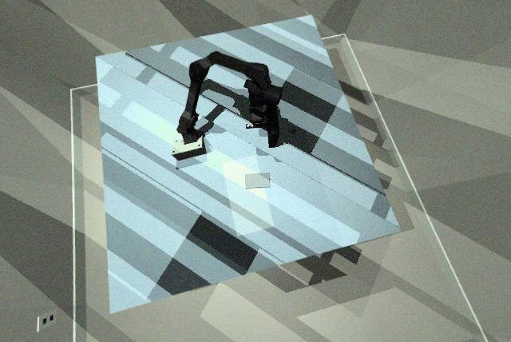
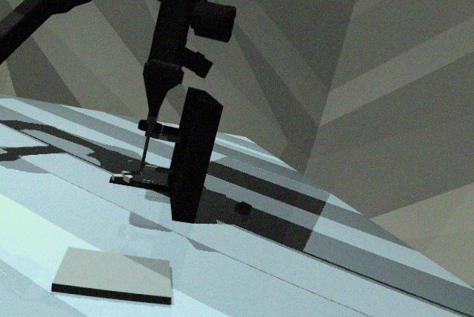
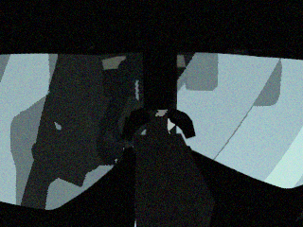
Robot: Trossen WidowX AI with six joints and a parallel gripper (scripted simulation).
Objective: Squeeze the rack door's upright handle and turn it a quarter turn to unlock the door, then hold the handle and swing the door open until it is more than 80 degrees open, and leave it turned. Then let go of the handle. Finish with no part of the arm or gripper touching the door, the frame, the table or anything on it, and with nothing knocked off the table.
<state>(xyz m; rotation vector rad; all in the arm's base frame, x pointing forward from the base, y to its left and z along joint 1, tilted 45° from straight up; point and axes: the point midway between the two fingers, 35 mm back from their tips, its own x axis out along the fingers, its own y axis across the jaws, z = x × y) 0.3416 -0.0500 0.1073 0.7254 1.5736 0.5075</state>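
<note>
The upright handle lies 10 mm behind my gripper tip and 20 mm below it. Also, from my gripper tip: flat grey slab 60 mm behind, 300 mm to the right, 130 mm below; small grey cube 180 mm ahead, 100 mm to the right, 120 mm below.
</note>
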